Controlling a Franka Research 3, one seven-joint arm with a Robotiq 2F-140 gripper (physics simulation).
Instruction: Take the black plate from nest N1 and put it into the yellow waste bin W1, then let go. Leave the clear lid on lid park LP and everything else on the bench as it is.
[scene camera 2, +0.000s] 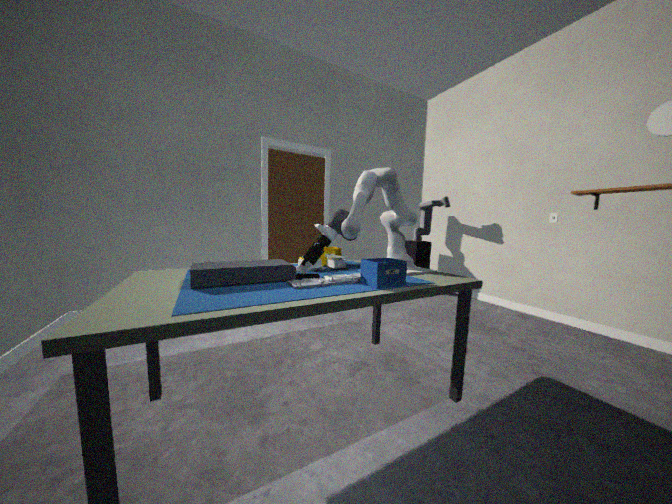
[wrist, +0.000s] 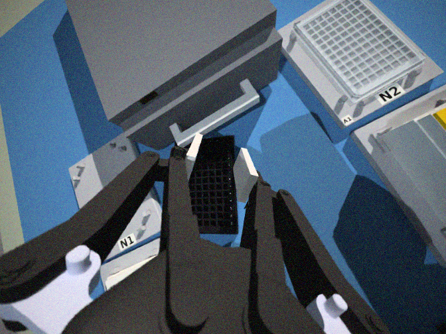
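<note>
The black plate (wrist: 215, 195) lies on the blue mat beside nest N1 (wrist: 102, 172), not seated in it; a dark flat shape that looks like the plate (scene camera 2: 308, 276) shows in the scene view. My gripper (wrist: 218, 152) (scene camera 2: 303, 266) is partly open, its pads on either side of the plate in the wrist view, with no grip on it. The yellow waste bin W1 (scene camera 2: 332, 251) appears behind the gripper in the scene view, partly hidden. I cannot tell the clear lid on lid park LP for certain.
A grey box-shaped device (wrist: 175, 55) (scene camera 2: 238, 274) with a bar handle (wrist: 220, 120) is close beyond the plate. Nest N2 (wrist: 327, 102) holds a clear plate (wrist: 360, 47). A grey tray (wrist: 367, 142) is at the right. A blue box (scene camera 2: 382, 272) stands near the table edge.
</note>
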